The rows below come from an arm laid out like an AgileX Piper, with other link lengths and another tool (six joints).
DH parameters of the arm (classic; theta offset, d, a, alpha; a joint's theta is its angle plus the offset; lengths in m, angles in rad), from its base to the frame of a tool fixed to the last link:
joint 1: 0 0.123 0 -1.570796
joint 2: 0.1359 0 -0.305 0
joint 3: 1.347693 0 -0.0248 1.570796
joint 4: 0 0.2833 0 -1.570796
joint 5: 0 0 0 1.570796
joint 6: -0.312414 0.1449 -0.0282 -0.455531
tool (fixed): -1.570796 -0.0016 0 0
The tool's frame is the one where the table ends.
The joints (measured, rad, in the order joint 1, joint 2, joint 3, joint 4, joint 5, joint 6), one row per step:
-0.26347, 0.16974, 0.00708, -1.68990, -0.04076, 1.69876
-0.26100, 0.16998, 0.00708, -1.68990, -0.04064, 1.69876
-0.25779, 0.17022, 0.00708, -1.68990, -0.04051, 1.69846
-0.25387, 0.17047, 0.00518, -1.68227, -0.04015, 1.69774
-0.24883, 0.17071, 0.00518, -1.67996, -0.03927, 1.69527
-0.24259, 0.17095, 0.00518, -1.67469, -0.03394, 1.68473
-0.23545, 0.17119, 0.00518, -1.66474, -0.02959, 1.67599
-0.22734, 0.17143, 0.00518, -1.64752, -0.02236, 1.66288
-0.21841, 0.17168, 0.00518, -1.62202, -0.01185, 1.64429
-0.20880, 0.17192, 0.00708, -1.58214, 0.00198, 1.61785
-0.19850, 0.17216, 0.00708, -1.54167, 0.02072, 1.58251
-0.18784, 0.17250, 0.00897, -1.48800, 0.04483, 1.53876
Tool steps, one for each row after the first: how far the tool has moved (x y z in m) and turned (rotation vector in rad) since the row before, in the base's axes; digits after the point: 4 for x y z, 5 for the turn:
0.0001, 0.0003, 0.0000, 0.00005, 0.00022, 0.00235
0.0001, 0.0004, 0.0000, -0.00025, 0.00028, 0.00311
0.0000, 0.0003, 0.0009, 0.00619, -0.00340, 0.00295
0.0001, 0.0006, 0.0000, -0.00022, 0.00010, 0.00419
0.0001, 0.0002, 0.0000, -0.00571, 0.00070, 0.00147
0.0001, 0.0003, 0.0001, 0.00069, -0.00065, 0.00275
0.0000, 0.0000, 0.0001, 0.00320, -0.00149, 0.00060
-0.0001, -0.0004, 0.0002, 0.00564, -0.00204, -0.00211
-0.0001, -0.0010, -0.0007, 0.01219, -0.00103, -0.00537
-0.0002, -0.0014, -0.0001, 0.00348, 0.00011, -0.00882
-0.0003, -0.0022, -0.0012, 0.00848, 0.00344, -0.01415

